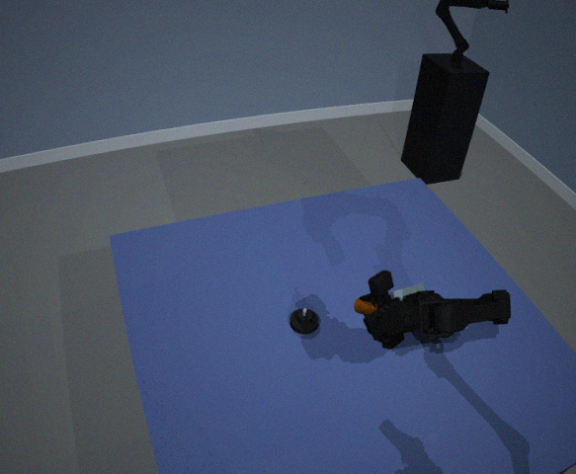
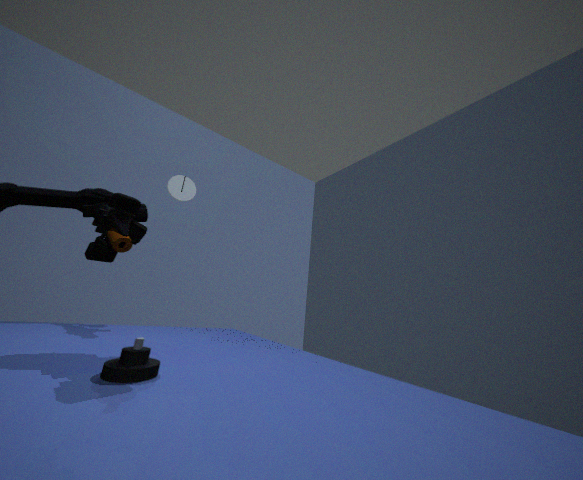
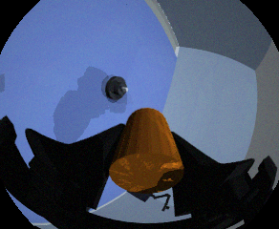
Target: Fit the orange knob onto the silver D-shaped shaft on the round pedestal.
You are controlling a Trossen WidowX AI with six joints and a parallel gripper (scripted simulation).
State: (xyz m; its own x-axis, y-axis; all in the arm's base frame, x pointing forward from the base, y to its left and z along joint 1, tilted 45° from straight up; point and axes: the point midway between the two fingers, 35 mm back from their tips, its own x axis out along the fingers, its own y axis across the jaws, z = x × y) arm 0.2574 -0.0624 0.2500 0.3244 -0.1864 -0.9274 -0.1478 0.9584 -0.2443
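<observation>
The orange knob is 3 cm to the left of my gripper tip, 2 cm above it and 1 cm behind it. From my gripper tip the other things lie so: round pedestal 22 cm below, 17 cm to the right, 7 cm ahead.
</observation>
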